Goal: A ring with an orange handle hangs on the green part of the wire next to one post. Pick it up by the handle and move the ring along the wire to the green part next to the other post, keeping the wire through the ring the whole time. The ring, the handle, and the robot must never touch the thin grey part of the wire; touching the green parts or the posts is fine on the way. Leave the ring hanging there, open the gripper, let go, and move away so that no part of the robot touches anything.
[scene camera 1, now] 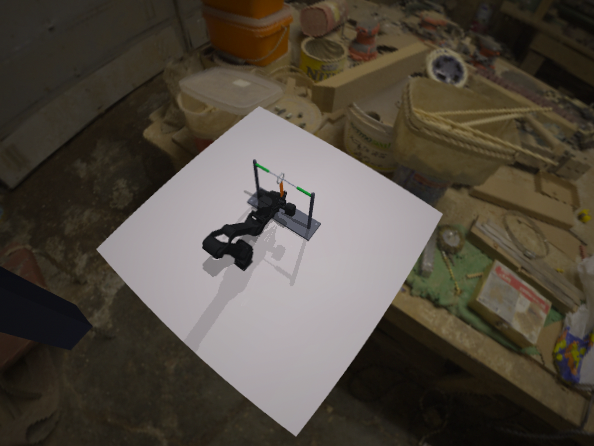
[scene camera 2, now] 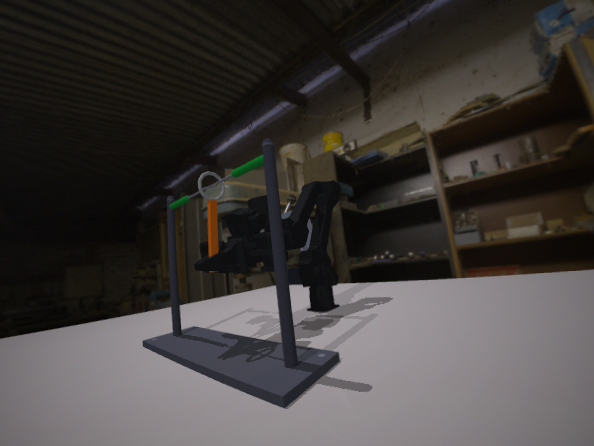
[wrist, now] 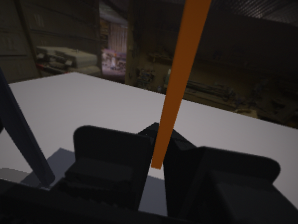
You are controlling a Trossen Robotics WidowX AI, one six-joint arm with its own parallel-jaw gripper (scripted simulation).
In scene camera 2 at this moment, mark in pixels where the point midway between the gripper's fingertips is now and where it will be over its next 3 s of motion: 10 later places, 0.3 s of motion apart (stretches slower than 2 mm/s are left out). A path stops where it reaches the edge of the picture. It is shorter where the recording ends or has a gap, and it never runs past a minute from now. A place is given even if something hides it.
My gripper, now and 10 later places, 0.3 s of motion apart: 196, 266; 201, 266; 205, 266; 208, 265; 211, 265; 214, 264; 218, 264; 222, 263; 226, 263; 230, 262; 230, 267
